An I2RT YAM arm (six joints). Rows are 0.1 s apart.
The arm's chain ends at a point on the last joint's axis. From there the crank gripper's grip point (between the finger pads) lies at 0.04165 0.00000 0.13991 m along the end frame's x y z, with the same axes.
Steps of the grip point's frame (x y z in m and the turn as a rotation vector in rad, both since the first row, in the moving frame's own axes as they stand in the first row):
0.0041, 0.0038, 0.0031, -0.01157, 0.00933, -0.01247
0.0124, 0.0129, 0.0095, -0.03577, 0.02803, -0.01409
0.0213, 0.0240, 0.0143, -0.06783, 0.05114, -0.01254
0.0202, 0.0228, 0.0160, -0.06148, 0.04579, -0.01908
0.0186, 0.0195, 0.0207, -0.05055, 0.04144, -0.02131
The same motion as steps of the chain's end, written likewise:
0.0028, 0.0027, 0.0035, -0.01157, 0.00933, -0.01247
0.0085, 0.0085, 0.0108, -0.03577, 0.02803, -0.01409
0.0142, 0.0152, 0.0169, -0.06783, 0.05114, -0.01254
0.0138, 0.0151, 0.0183, -0.06148, 0.04579, -0.01908
0.0128, 0.0134, 0.0227, -0.05055, 0.04144, -0.02131

